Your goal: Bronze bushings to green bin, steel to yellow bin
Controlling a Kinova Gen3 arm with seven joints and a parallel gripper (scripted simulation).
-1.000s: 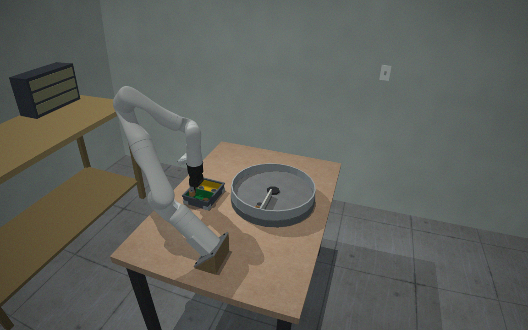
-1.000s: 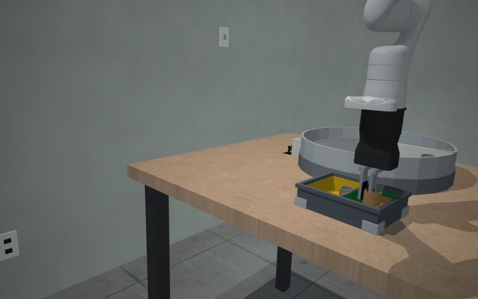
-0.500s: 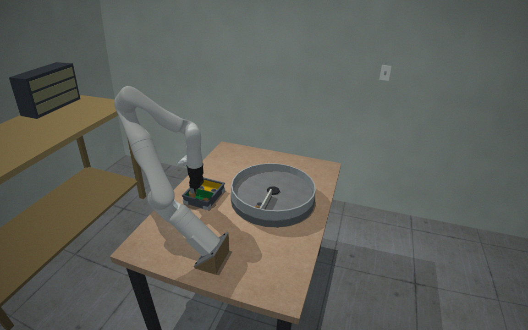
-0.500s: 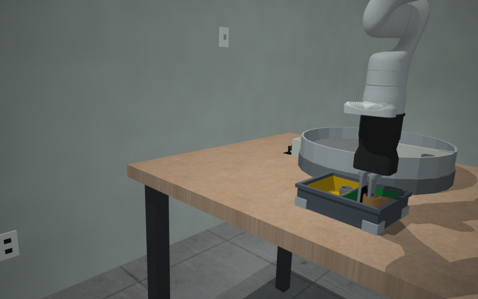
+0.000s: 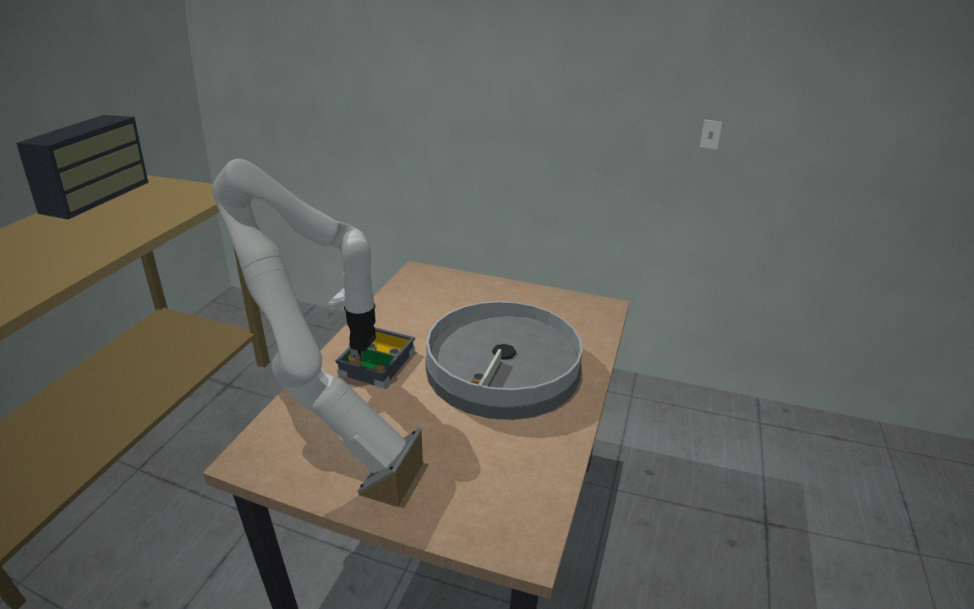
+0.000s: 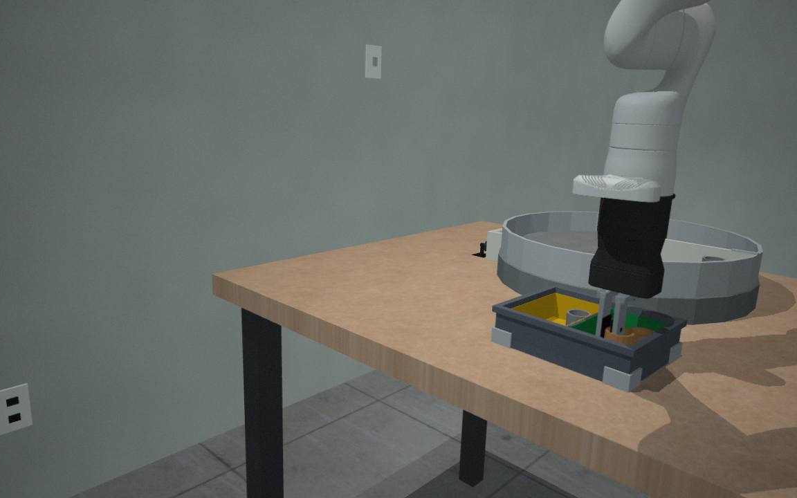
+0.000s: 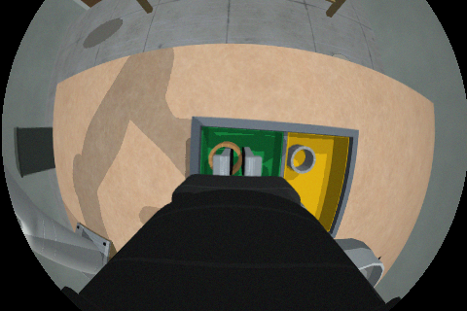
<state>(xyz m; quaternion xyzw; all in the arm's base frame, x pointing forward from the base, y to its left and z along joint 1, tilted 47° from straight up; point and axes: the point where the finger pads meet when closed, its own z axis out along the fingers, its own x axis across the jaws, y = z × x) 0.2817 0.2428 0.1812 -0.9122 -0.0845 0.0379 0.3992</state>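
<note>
Right now the bin tray is 5 cm ahead of my hand, 3 cm to the right of it and 2 cm below it. From my hand the other things lie so: grey turntable: 35 cm to the right, 20 cm ahead.
</note>
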